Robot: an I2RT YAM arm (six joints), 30 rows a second.
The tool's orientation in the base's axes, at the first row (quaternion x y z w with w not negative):
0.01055 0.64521 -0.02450 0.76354
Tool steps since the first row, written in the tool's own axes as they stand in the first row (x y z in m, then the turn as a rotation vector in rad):
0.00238 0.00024 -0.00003 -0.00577 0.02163 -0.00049
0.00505 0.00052 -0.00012 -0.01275 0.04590 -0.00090
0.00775 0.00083 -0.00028 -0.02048 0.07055 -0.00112
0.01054 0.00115 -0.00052 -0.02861 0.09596 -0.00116
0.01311 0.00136 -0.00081 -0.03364 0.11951 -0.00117
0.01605 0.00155 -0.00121 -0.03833 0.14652 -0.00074
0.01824 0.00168 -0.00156 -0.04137 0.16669 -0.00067
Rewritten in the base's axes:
0.00038 0.00018 -0.00235 -0.00034 0.02176 0.00527
0.00075 0.00040 -0.00501 -0.00066 0.04618 0.01171
0.00105 0.00066 -0.00770 -0.00091 0.07099 0.01891
0.00130 0.00092 -0.01050 -0.00100 0.09656 0.02652
0.00145 0.00108 -0.01308 -0.00065 0.12020 0.03111
0.00156 0.00122 -0.01605 0.00038 0.14726 0.03539
0.00158 0.00132 -0.01827 0.00097 0.16747 0.03809

